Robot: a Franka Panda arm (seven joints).
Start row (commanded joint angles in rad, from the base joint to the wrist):
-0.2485 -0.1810 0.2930 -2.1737 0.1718 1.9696 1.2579
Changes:
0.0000 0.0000 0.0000 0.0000 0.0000 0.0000 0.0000
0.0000 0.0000 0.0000 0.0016 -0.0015 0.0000 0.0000
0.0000 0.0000 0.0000 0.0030 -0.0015 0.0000 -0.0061
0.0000 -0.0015 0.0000 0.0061 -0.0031 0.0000 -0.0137
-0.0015 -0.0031 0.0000 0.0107 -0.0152 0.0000 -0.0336
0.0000 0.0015 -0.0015 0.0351 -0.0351 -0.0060 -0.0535
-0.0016 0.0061 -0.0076 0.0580 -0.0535 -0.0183 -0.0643
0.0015 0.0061 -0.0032 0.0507 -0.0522 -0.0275 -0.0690
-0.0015 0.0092 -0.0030 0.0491 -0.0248 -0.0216 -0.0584
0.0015 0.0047 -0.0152 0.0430 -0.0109 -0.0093 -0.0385
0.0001 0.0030 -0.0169 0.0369 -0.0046 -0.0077 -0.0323
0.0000 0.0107 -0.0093 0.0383 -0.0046 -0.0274 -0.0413
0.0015 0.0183 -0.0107 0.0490 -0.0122 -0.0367 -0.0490
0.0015 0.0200 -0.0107 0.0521 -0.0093 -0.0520 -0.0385
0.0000 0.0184 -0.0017 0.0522 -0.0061 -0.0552 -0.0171
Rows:
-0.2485 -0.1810 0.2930 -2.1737 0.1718 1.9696 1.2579
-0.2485 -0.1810 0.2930 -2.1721 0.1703 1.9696 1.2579
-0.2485 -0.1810 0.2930 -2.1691 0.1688 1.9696 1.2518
-0.2485 -0.1825 0.2930 -2.1630 0.1657 1.9696 1.2381
-0.2500 -0.1856 0.2930 -2.1523 0.1505 1.9696 1.2045
-0.2500 -0.1841 0.2915 -2.1172 0.1154 1.9636 1.1510
-0.2516 -0.1780 0.2839 -2.0592 0.0619 1.9453 1.0867
-0.2501 -0.1719 0.2807 -2.0085 0.0097 1.9178 1.0177
-0.2516 -0.1627 0.2777 -1.9594 -0.0151 1.8962 0.9593
-0.2501 -0.1580 0.2625 -1.9164 -0.0260 1.8869 0.9208
-0.2500 -0.1550 0.2456 -1.8795 -0.0306 1.8792 0.8885
-0.2500 -0.1443 0.2363 -1.8412 -0.0352 1.8518 0.8472
-0.2485 -0.1260 0.2256 -1.7922 -0.0474 1.8151 0.7982
-0.2470 -0.1060 0.2149 -1.7401 -0.0567 1.7631 0.7597
-0.2470 -0.0876 0.2132 -1.6879 -0.0628 1.7079 0.7426

